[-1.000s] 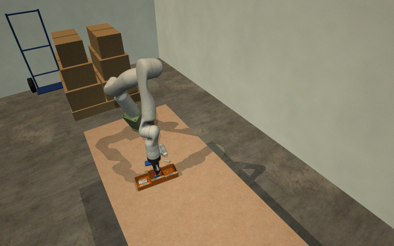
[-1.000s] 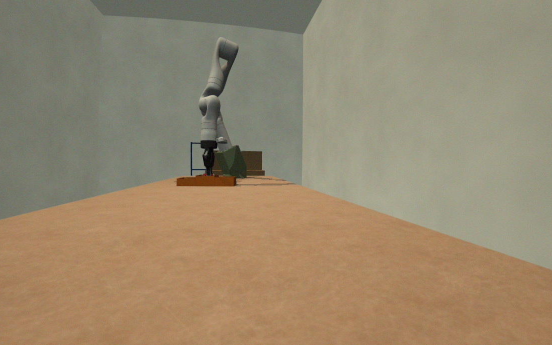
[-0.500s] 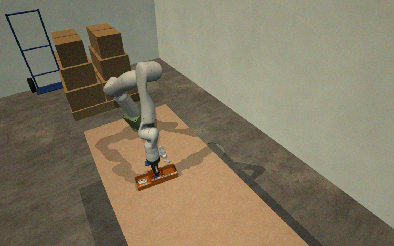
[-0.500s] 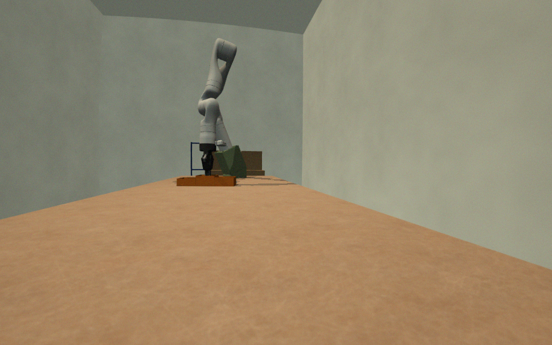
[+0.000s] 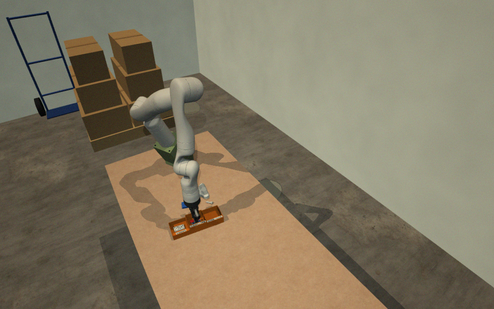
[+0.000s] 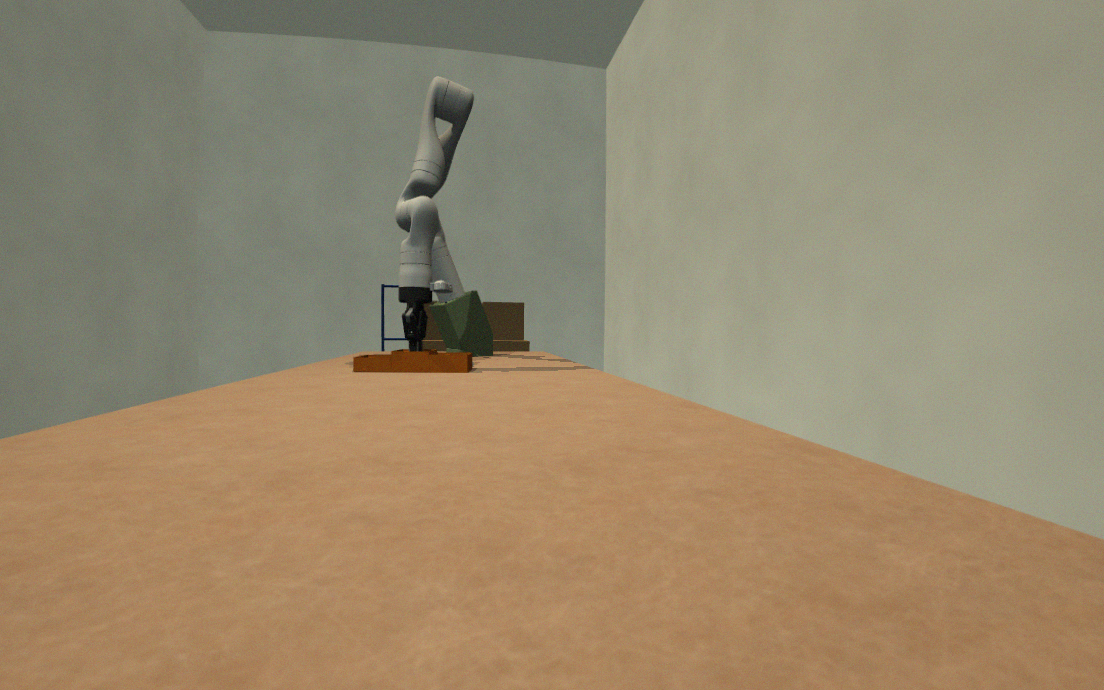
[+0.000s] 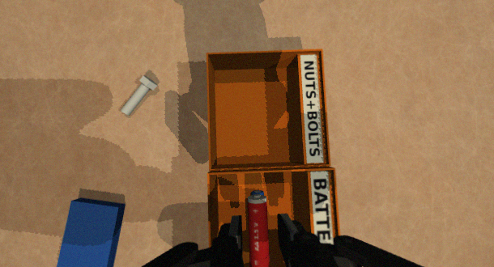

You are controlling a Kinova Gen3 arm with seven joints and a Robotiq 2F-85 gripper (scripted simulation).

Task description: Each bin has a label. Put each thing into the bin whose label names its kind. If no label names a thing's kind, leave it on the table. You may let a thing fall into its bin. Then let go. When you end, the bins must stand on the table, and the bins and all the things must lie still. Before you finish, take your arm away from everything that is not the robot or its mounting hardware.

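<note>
My gripper is now 2 cm above the red battery. The rest, counted from my hand: thin blue stick-like thing 4 cm below; joined orange bins 1 cm ahead, 3 cm below; white domino 1 cm behind, 8 cm to the right, 4 cm below.
</note>
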